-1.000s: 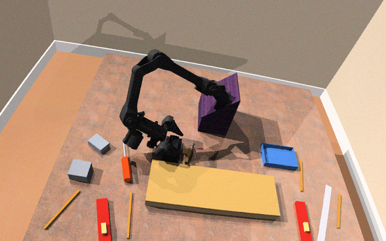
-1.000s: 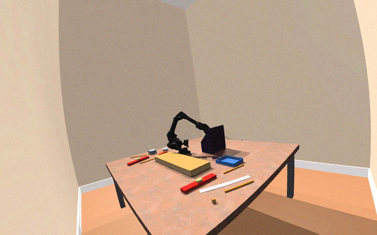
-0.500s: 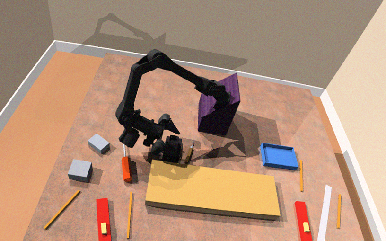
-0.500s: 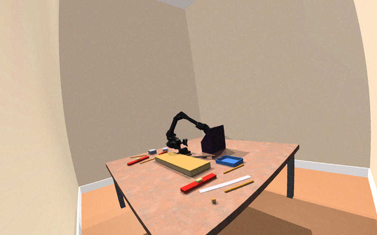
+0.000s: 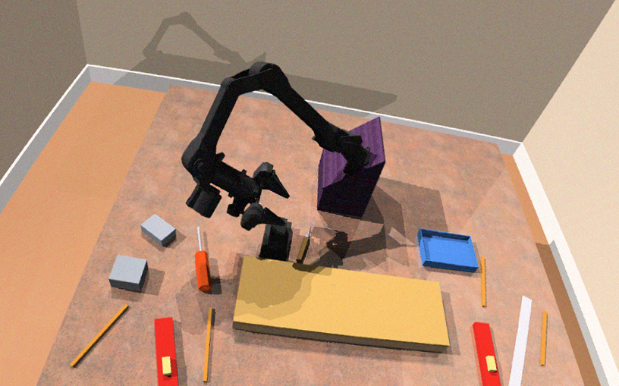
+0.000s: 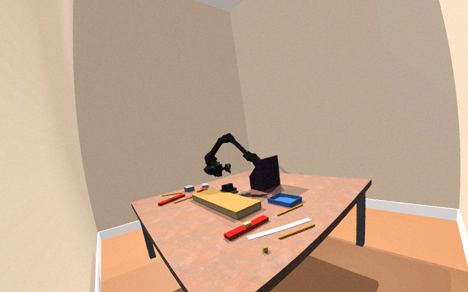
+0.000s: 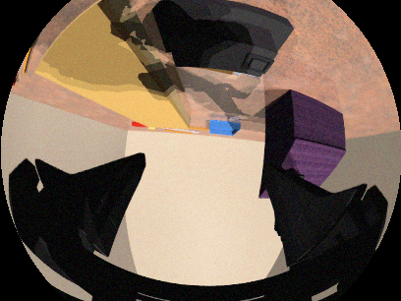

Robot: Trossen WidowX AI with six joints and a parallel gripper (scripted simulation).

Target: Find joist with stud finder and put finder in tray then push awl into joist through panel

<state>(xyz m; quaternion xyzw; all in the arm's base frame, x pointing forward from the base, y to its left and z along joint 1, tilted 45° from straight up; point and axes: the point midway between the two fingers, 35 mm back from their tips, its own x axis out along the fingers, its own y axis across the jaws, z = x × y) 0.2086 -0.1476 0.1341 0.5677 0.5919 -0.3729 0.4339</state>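
My gripper tip is now 100 mm above the stud finder, 20 mm past it and 10 mm to the left of it. Round my gripper tip: white strip (690 mm to the left, 160 mm ahead, 140 mm below); blue tray (490 mm to the left, 130 mm below, 90 mm behind); awl (130 mm below, 70 mm to the left, 30 mm behind).
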